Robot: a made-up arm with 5 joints.
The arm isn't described. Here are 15 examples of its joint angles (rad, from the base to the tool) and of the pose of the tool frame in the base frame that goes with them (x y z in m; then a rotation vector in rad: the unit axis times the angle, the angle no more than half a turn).
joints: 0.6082 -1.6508 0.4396 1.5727 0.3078
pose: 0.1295 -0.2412 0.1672 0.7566 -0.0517 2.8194
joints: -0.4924 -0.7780 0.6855 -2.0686 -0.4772
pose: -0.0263 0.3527 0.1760 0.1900 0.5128 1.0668
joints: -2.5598 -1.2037 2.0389 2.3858 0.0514
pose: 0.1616 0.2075 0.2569 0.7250 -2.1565 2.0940
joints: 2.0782 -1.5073 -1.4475 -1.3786 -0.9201
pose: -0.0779 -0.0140 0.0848 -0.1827 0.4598 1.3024
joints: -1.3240 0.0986 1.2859 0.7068 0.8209
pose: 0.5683 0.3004 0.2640 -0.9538 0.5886 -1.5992
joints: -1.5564 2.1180 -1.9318 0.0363 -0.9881
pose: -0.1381 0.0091 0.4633 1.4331 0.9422 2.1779
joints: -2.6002 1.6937 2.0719 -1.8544 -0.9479
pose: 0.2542 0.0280 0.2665 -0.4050 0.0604 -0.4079
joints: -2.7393 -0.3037 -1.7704 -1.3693 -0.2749
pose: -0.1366 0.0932 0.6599 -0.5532 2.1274 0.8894
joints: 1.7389 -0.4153 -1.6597 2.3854 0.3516
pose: 0.0993 -0.0665 0.0420 -0.7783 1.2948 -2.3947
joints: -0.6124 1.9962 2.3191 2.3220 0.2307
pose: 0.1202 0.3630 0.5758 1.3097 -1.8567 -1.0826
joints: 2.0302 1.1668 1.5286 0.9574 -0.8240
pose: 0.0398 -0.3489 0.1944 -0.9308 0.3266 1.9051
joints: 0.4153 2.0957 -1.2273 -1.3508 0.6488
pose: 0.0458 -0.1722 0.4263 1.4899 0.1083 2.3015
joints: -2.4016 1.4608 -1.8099 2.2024 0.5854
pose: 0.0164 0.1907 0.7824 0.7810 0.5053 0.5766
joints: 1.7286 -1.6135 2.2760 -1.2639 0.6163
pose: -0.2744 0.0260 0.3881 1.3339 -1.8040 0.2761
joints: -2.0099 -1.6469 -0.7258 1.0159 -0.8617
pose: 0.3749 -0.1087 0.2258 -1.2111 -0.3801 1.1817
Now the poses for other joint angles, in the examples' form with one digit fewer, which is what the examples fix.
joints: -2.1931 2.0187 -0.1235 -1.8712 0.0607
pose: 0.448 0.213 0.355 -1.907 -1.926 1.289
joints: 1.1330 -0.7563 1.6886 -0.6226 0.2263
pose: -0.193 -0.240 0.318 2.804 -1.093 -0.278
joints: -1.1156 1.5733 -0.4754 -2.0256 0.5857
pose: 0.213 0.281 0.099 0.313 2.370 -1.819
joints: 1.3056 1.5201 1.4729 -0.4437 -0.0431
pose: 0.132 -0.316 0.160 1.417 0.443 -2.730
